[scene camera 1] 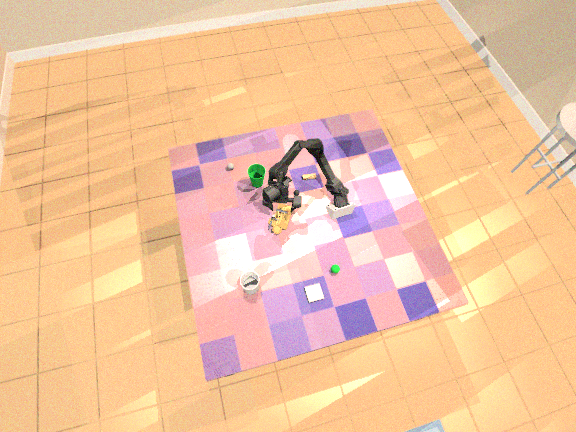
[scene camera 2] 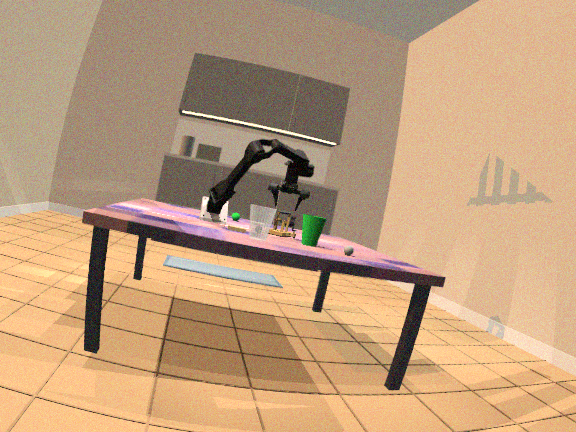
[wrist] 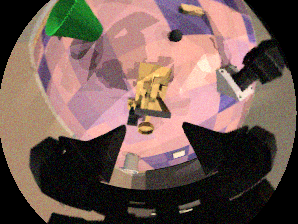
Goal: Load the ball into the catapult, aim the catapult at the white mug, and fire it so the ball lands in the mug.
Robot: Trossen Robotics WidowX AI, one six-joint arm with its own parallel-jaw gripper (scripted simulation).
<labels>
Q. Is my gripper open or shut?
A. Open.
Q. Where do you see a wooden catapult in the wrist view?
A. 152,82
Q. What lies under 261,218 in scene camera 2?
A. A clear glass.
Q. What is my gripper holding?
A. Nothing.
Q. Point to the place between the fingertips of my gripper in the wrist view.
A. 154,126
</labels>
